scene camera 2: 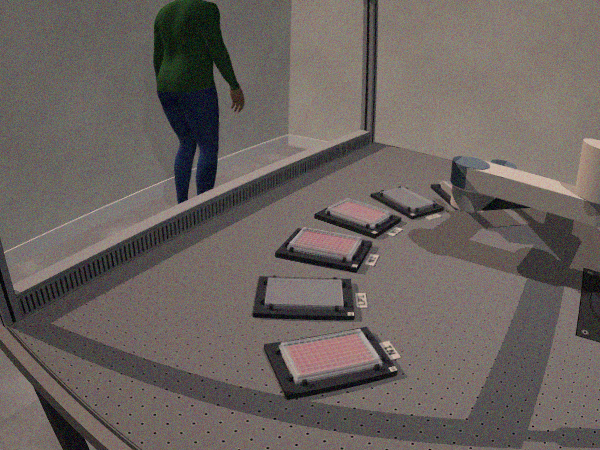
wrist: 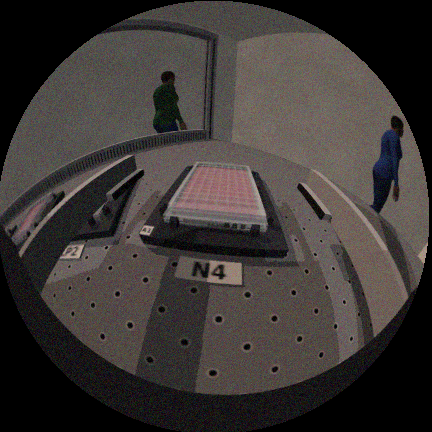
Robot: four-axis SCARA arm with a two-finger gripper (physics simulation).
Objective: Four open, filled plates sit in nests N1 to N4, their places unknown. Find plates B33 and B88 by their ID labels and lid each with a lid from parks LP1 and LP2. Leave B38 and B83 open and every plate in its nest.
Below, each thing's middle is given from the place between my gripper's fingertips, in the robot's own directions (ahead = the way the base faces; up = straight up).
Now: hand 3 cm short of the nest N4 [wrist: 271, 243], 2 cm to the left of it and 5 cm above it. Also, from my hand: N3 plate [scene camera 2: 360, 213] (19 cm ahead, 29 cm to the left, 4 cm below); then lid park LP2 [wrist: 105, 227] (14 cm ahead, 12 cm to the left, 5 cm below); then N4 label [wrist: 196, 269] (4 cm behind, 4 cm to the left, 5 cm below).
